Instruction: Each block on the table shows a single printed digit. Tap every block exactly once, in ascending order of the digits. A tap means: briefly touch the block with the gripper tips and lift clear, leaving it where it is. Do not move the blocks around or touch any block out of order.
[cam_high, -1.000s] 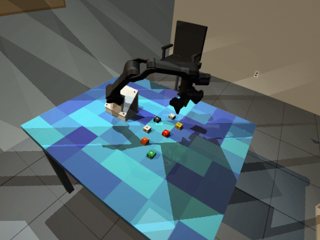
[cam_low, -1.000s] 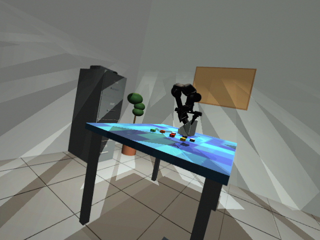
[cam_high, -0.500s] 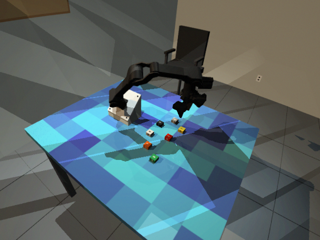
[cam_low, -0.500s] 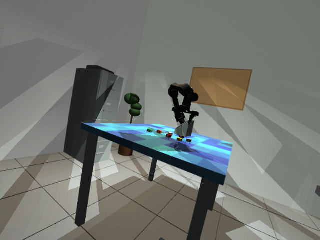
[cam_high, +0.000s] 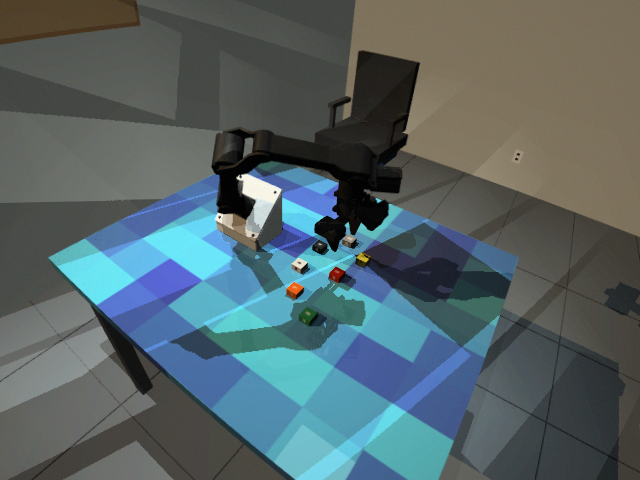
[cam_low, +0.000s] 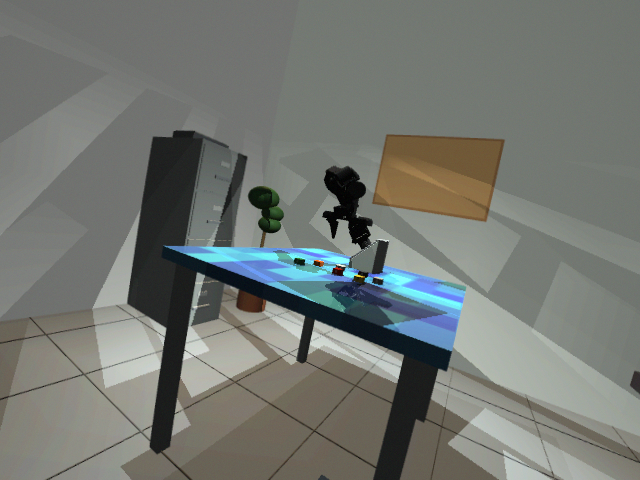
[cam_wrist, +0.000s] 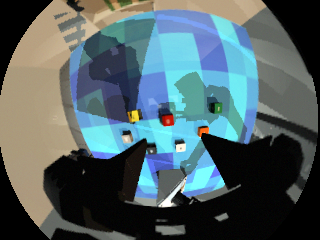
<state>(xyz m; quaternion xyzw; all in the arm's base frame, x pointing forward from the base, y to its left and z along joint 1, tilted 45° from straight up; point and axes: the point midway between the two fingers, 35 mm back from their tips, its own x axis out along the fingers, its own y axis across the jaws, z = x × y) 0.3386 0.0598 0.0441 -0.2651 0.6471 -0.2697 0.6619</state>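
The red block lies 1 cm behind my gripper tip and 12 cm below it. The rest, counted from my gripper tip: yellow block 2 cm ahead, 10 cm to the left, 12 cm below; then white block 11 cm behind, 3 cm to the right, 12 cm below; then orange block 6 cm behind, 11 cm to the right, 12 cm below.
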